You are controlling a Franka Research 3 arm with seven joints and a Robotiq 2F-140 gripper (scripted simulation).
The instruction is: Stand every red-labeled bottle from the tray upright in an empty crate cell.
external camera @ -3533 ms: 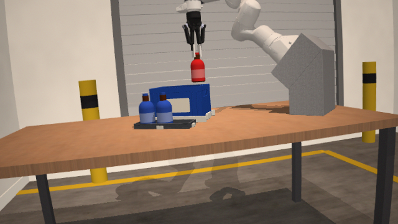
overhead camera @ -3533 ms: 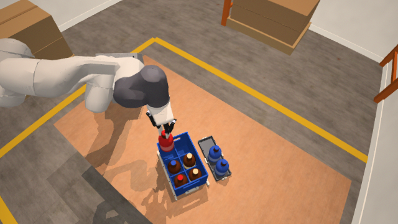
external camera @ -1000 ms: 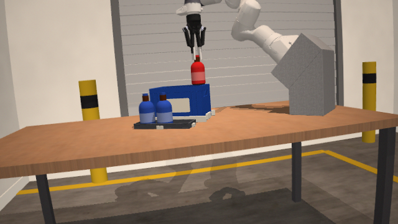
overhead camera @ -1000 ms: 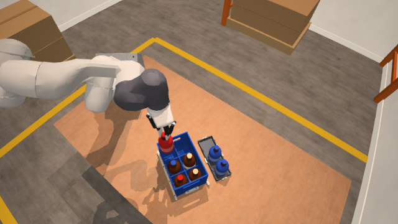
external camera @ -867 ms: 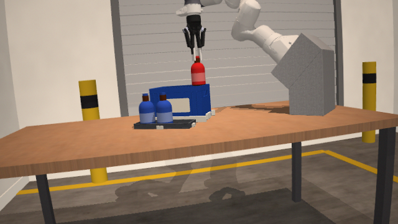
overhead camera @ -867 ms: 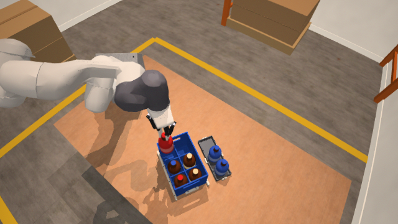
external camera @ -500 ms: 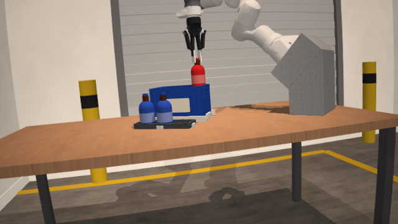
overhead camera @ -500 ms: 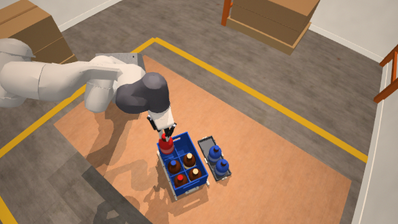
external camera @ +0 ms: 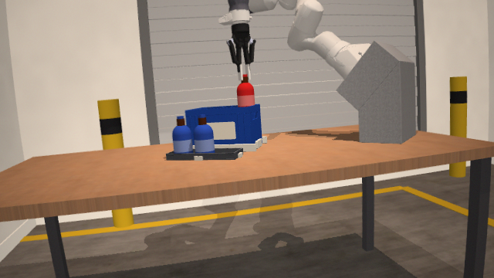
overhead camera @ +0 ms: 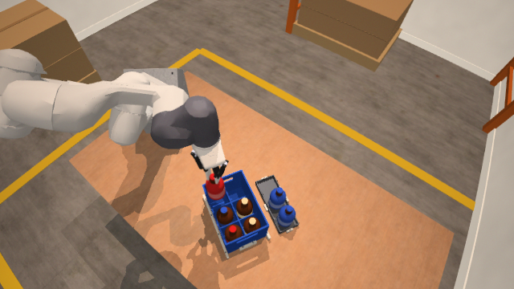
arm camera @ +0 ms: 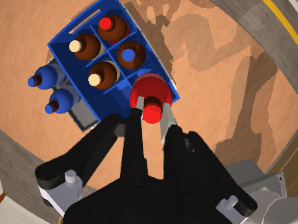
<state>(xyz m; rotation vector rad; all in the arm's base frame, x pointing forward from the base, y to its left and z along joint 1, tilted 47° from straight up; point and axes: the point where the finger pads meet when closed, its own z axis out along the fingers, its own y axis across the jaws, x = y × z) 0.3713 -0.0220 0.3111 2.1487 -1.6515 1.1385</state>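
The red-labeled bottle is 9 cm below my hand. Also, from my hand: tray 24 cm ahead, 13 cm to the left, 30 cm below; then blue crate 10 cm ahead, 2 cm to the right, 23 cm below.
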